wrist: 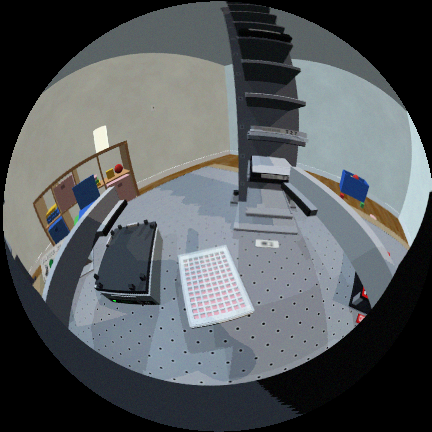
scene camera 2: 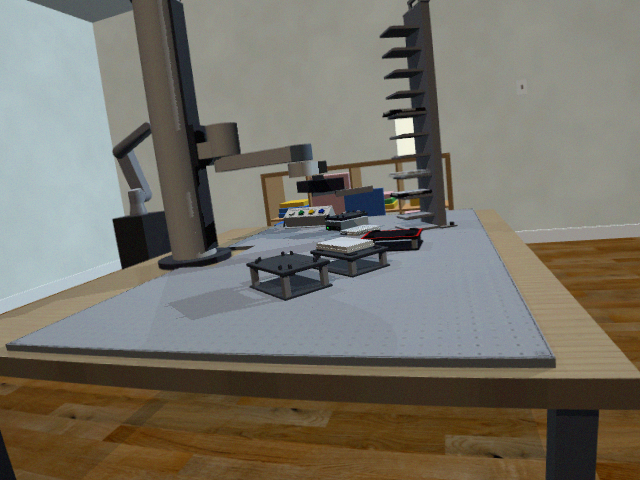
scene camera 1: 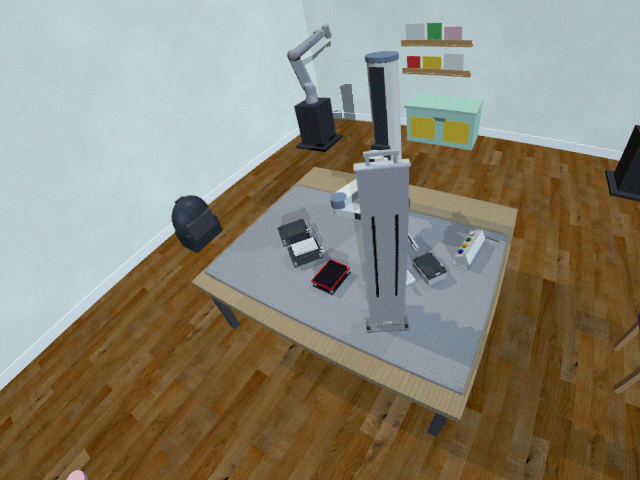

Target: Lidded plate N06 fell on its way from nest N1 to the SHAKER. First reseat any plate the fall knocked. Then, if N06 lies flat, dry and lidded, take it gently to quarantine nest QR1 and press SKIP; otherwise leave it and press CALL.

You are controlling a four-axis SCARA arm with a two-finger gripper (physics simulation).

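Frame: origin at the arm's base, x ahead, y left, z up, level; metres.
Seen in the pictures: gripper, between the fingertips: [wrist: 198, 180] [scene camera 2: 358, 188]; arm's base, origin of its link: [scene camera 2: 195, 260].
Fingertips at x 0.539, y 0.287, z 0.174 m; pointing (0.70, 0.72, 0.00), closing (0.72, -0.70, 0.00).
Observation:
Pixels of each thing's middle, then the offset from my fingertips to it. "spot": a spot on its surface instead.
- white plate with pink wells, middle of its body: [wrist: 210, 282] [scene camera 2: 360, 228] [scene camera 1: 400, 274] 0.009 m back, 0.001 m right, 0.149 m down
- shaker, a spot on its surface: [wrist: 130, 265] spot: 0.086 m back, 0.080 m left, 0.107 m down
- red-rimmed nest, middle of its body: [wrist: 375, 274] [scene camera 2: 392, 239] [scene camera 1: 331, 276] 0.146 m ahead, 0.302 m right, 0.138 m down
- button panel, middle of its body: [wrist: 61, 261] [scene camera 2: 309, 216] [scene camera 1: 469, 247] 0.290 m back, 0.264 m left, 0.120 m down
- white plate, middle of its body: [scene camera 2: 344, 244] [scene camera 1: 304, 246] 0.054 m ahead, 0.522 m right, 0.102 m down
- small label, a spot on its surface: [wrist: 267, 243] spot: 0.120 m ahead, 0.028 m right, 0.159 m down
A white plate with pink wells [scene camera 1: 409, 277] [scene camera 2: 360, 229] [wrist: 215, 285], apparently N06, lies flat on the table beside the shaker [scene camera 1: 429, 267] [scene camera 2: 346, 222] [wrist: 130, 265]. A clear rim shows around it; no spill is visible. My gripper [scene camera 2: 343, 192] [wrist: 198, 180] is open and empty, above and beyond the plate in the wrist view; the rack hides it in scene camera 1. The rack [scene camera 1: 385, 232] [scene camera 2: 434, 129] [wrist: 237, 100] holds several plates. A low one [scene camera 2: 410, 193] [wrist: 270, 165] has a pale top; I cannot tell if it sits askew. The red-rimmed nest [scene camera 1: 330, 274] [scene camera 2: 392, 235] looks unoccupied.
The button panel [scene camera 1: 469, 248] [scene camera 2: 308, 215] stands beyond the shaker. One black stand [scene camera 1: 294, 230] [scene camera 2: 286, 263] bears no plate; a white plate [scene camera 1: 305, 246] [scene camera 2: 345, 244] sits on the stand beside it. A small label [wrist: 267, 243] lies before the rack's foot. The arm's column [scene camera 2: 165, 129] stands at the table edge.

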